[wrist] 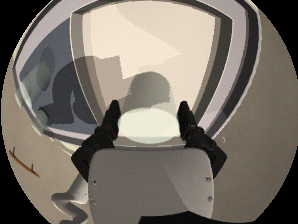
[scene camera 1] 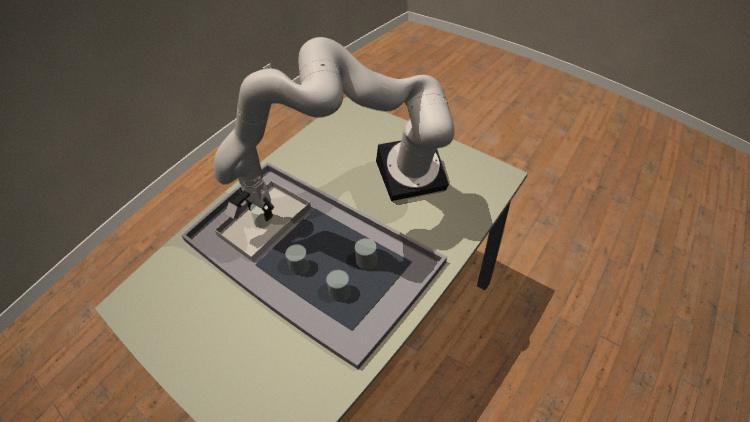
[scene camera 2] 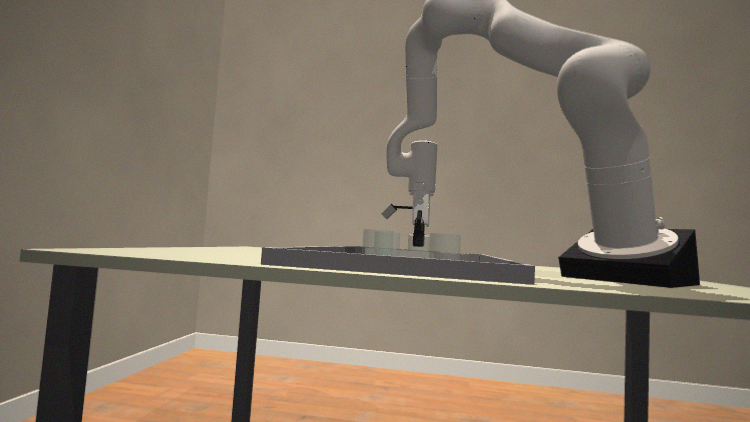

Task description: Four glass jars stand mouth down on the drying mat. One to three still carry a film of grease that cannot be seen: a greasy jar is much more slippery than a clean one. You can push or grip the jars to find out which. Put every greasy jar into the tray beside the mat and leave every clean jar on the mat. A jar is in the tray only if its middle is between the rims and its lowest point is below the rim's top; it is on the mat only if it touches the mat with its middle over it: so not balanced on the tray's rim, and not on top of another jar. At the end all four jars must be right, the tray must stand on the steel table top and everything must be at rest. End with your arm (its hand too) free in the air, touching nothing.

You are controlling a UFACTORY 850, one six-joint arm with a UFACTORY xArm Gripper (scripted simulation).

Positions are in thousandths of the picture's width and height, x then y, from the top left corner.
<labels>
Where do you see a drying mat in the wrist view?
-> At 213, 458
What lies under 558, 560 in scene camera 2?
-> My gripper.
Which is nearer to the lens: the glass jar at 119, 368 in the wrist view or the tray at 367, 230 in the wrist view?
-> The tray.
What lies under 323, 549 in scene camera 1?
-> A tray.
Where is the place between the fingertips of my gripper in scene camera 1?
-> At 349, 506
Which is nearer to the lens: the glass jar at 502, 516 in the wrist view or the tray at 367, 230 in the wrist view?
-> The glass jar.
</labels>
